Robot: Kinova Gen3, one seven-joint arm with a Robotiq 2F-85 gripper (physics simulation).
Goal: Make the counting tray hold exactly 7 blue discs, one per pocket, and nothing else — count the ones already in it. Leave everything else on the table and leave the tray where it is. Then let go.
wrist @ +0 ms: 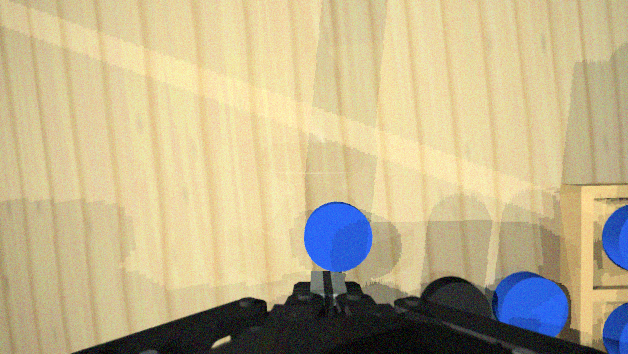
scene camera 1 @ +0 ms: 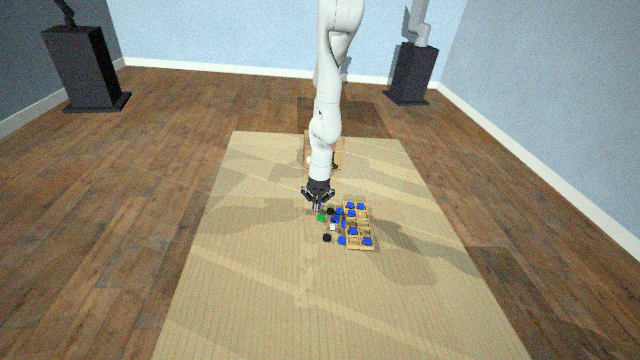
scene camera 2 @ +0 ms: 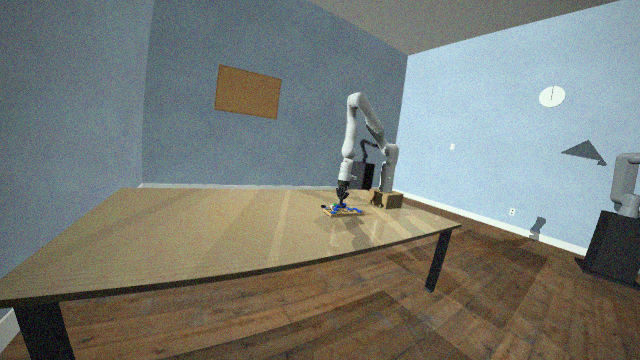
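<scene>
My gripper point(scene camera 1: 316, 207) point(scene camera 2: 341, 202) point(wrist: 326, 293) is shut and empty, low over the table left of the tray. A loose blue disc point(wrist: 338, 237) lies right by its fingertips in the wrist view; scene camera 1 does not show it clearly. The wooden counting tray point(scene camera 1: 361, 248) point(wrist: 587, 250) has blue discs in both far-row pockets, the left pockets of the second row point(scene camera 1: 351, 213) and fourth row point(scene camera 1: 352, 231), and the near right pocket point(scene camera 1: 367, 241). Loose blue discs point(scene camera 1: 339, 211) point(scene camera 1: 335, 219) point(scene camera 1: 342, 240) lie left of it. Another blue disc point(scene camera 1: 343, 224) is against its left wall.
A black disc point(scene camera 1: 330, 211) point(wrist: 452, 295) lies between the gripper and the tray. A green disc point(scene camera 1: 321, 218) is just nearer the camera than the fingers. A white block point(scene camera 1: 332, 227) and a second black disc point(scene camera 1: 327, 238) lie farther along. The arm's wooden base block point(scene camera 2: 392, 200) stands behind.
</scene>
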